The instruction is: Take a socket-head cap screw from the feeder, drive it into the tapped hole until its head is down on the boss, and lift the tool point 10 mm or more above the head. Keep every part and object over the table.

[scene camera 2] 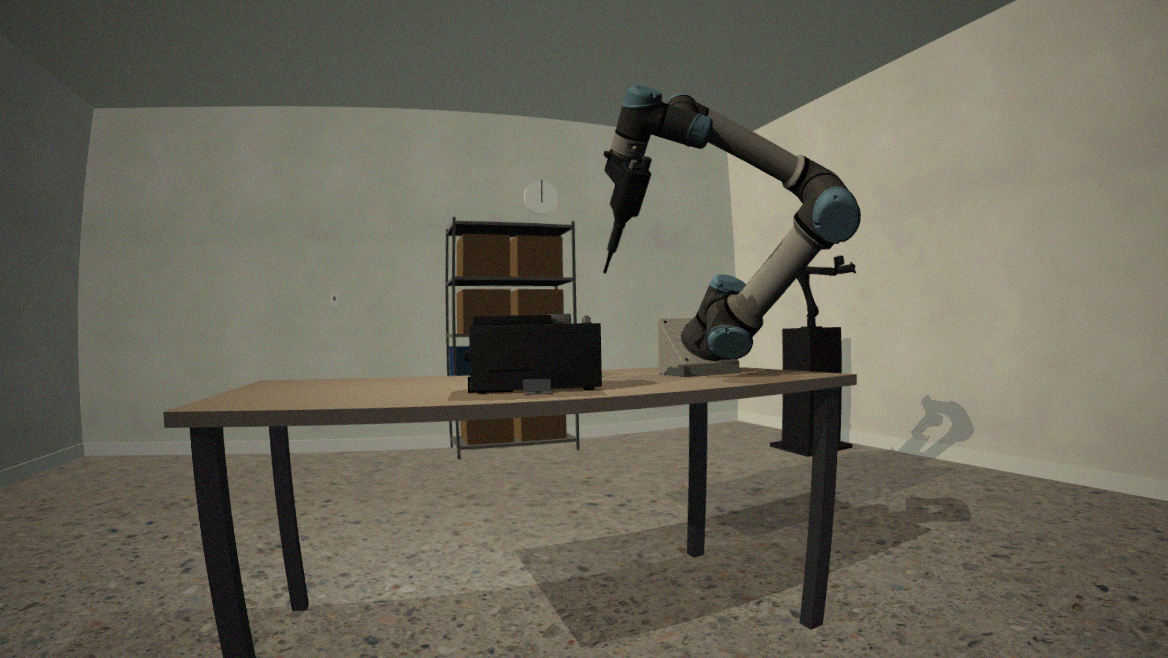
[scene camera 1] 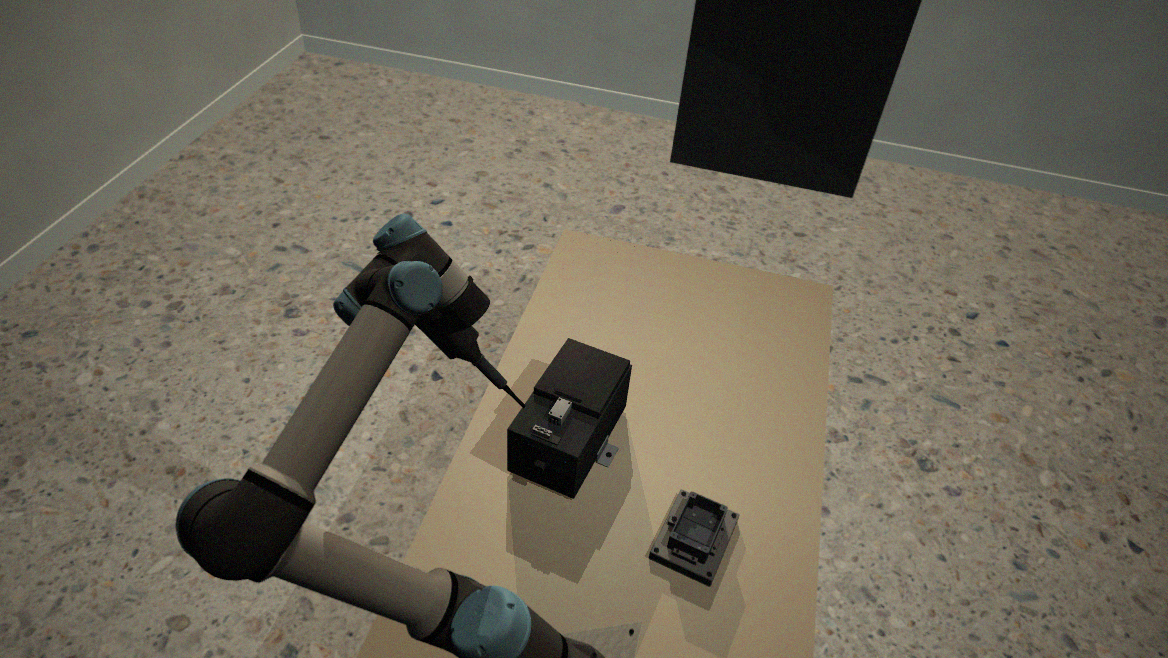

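The screw feeder (scene camera 1: 584,371) (scene camera 2: 535,355) is a black box on the table, with a small light block and a small metal piece on its top. The dark fixture (scene camera 1: 664,558), a square base plate with a raised open housing, stands apart from the feeder in scene camera 1; its tapped hole is too small to make out. It does not show in scene camera 2. My screwdriver's tool point (scene camera 1: 523,404) (scene camera 2: 605,270) is in the air, well above the feeder's top level in scene camera 2. The tip is too small to tell whether it carries a screw.
A small grey bracket (scene camera 1: 606,454) (scene camera 2: 537,385) sits at the feeder's side on the table (scene camera 1: 735,367) (scene camera 2: 326,396). In scene camera 2, a shelf rack (scene camera 2: 513,228) with boxes and a dark pedestal (scene camera 2: 810,351) stand behind the table.
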